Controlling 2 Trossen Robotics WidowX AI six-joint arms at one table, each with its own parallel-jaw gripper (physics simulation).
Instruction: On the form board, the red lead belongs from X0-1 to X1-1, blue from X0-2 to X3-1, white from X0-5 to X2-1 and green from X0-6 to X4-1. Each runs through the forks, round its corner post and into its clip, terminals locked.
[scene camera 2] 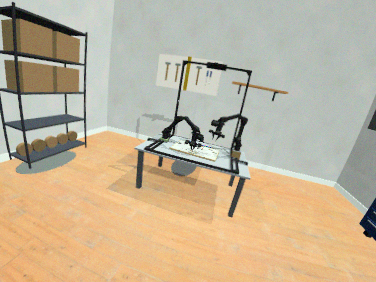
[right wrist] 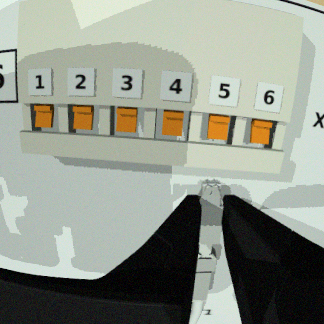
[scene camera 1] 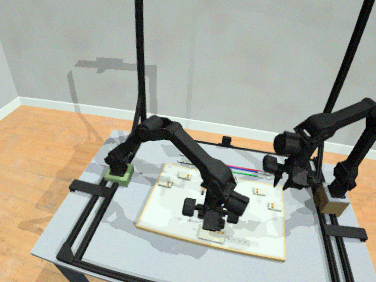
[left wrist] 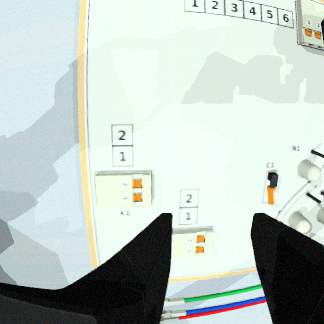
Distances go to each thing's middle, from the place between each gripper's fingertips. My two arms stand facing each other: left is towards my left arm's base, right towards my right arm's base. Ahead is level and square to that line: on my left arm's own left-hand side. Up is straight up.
Now: left hand 9 cm past the white lead [right wrist: 210,199], 17 cm to the left of it and 16 cm above it. The rest, counted from my left hand: form board [scene camera 1: 260,232]: 1 cm behind, 19 cm to the right, 17 cm below.
My right gripper is now 90 mm past the form board, 30 mm to the right of it and 10 mm above it. From my right hand the other things lie so: white lead (160 mm behind, 50 mm to the left, 10 mm below).
